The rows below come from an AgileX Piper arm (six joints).
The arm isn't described. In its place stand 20 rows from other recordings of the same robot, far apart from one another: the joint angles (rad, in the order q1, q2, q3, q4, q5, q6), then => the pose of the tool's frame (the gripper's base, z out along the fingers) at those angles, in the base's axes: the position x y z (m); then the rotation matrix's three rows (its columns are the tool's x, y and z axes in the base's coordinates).
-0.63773 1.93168 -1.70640 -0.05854 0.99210 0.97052 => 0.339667 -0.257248 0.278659; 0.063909 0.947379 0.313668; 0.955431 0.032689 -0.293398; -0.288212 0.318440 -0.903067
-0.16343 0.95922 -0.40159 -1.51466 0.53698 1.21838 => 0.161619 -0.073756 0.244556; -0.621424 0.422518 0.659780; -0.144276 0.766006 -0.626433; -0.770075 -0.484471 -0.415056
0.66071 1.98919 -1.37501 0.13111 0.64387 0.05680 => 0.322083 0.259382 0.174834; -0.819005 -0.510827 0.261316; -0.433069 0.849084 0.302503; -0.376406 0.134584 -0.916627
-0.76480 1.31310 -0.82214 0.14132 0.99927 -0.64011 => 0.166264 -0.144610 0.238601; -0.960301 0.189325 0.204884; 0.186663 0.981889 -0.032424; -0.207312 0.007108 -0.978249
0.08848 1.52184 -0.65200 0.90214 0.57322 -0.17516 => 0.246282 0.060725 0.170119; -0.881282 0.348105 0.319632; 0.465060 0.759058 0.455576; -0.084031 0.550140 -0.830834
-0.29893 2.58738 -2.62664 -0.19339 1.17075 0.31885 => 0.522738 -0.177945 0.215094; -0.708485 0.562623 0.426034; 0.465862 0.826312 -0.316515; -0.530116 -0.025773 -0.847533
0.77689 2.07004 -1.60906 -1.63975 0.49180 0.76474 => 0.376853 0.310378 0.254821; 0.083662 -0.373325 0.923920; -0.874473 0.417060 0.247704; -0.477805 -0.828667 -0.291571
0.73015 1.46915 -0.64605 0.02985 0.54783 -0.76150 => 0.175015 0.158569 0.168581; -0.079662 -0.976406 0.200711; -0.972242 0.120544 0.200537; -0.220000 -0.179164 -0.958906
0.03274 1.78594 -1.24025 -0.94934 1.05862 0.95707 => 0.354072 -0.052930 0.238229; -0.824703 0.513085 0.237927; 0.219618 0.678203 -0.701291; -0.521184 -0.526103 -0.671999
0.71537 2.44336 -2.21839 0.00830 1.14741 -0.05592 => 0.390691 0.340387 0.174996; -0.688760 -0.694595 0.207721; -0.667999 0.719362 0.190515; -0.281757 -0.007538 -0.959456
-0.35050 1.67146 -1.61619 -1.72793 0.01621 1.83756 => 0.382370 -0.141344 0.433206; 0.071374 0.352659 0.933026; 0.090363 0.929279 -0.358156; -0.993348 0.109874 0.034459
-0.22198 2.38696 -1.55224 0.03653 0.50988 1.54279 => 0.448197 -0.099495 0.047430; 0.218360 0.927024 0.304871; 0.975699 -0.213206 -0.050535; 0.018153 0.308497 -0.951052
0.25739 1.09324 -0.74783 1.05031 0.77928 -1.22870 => 0.186081 0.106355 0.301503; -0.385006 -0.819922 0.423671; -0.371684 0.557935 0.741997; -0.844761 0.128202 -0.519561
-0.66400 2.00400 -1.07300 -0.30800 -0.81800 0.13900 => 0.347355 -0.246253 0.185938; -0.071213 0.422834 0.903405; -0.037258 0.903945 -0.426024; -0.996765 -0.063998 -0.048618
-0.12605 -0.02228 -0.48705 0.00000 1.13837 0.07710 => -0.010054 0.001274 0.267439; -0.500416 0.164750 0.849966; 0.141053 0.984125 -0.107709; -0.854218 0.065991 -0.515710
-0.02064 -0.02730 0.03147 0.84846 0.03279 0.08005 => 0.055548 0.001092 0.202176; 0.033600 -0.051419 0.998112; 0.799803 0.600249 0.003998; -0.599321 0.798159 0.061294
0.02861 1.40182 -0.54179 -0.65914 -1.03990 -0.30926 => 0.260259 0.055528 0.260796; 0.467208 -0.323153 0.822976; -0.522817 0.649664 0.551905; -0.713007 -0.688120 0.134578
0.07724 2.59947 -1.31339 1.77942 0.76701 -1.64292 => 0.403446 0.093192 -0.046276; -0.910236 -0.233487 0.341986; 0.085836 0.701546 0.707436; -0.405096 0.673288 -0.618531
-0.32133 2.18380 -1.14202 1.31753 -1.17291 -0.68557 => 0.348614 -0.201638 0.123217; -0.099857 0.988962 0.109468; 0.172064 0.125524 -0.977056; -0.980012 -0.078731 -0.182699
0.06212 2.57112 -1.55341 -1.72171 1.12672 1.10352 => 0.463393 -0.052574 0.031085; -0.905500 0.058792 0.420255; -0.382503 0.315745 -0.868330; -0.183744 -0.947021 -0.263419
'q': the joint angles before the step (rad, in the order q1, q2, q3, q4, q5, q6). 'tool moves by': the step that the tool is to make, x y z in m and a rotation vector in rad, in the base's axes. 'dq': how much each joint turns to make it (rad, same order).
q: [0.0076, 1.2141, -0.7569, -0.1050, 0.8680, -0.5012]
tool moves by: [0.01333, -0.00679, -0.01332, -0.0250, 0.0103, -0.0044]
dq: [-0.0239, 0.0709, 0.0000, -0.0301, -0.0612, -0.0010]
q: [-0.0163, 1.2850, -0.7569, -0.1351, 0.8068, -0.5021]
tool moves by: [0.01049, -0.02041, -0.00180, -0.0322, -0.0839, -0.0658]
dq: [-0.0781, 0.0259, -0.0008, -0.0501, -0.1090, 0.0272]
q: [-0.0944, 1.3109, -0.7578, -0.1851, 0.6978, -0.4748]
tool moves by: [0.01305, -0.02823, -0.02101, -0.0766, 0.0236, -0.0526]
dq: [-0.0855, 0.1037, 0.0001, -0.1276, -0.0854, 0.0536]
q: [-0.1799, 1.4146, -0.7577, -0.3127, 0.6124, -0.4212]
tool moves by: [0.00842, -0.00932, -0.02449, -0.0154, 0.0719, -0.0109]
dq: [-0.0214, 0.1009, 0.0000, -0.0571, -0.0286, 0.0335]
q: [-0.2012, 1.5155, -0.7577, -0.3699, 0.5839, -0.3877]
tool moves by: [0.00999, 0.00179, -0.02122, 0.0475, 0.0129, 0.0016]
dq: [-0.0001, 0.0831, 0.0000, 0.0443, -0.0675, -0.0142]
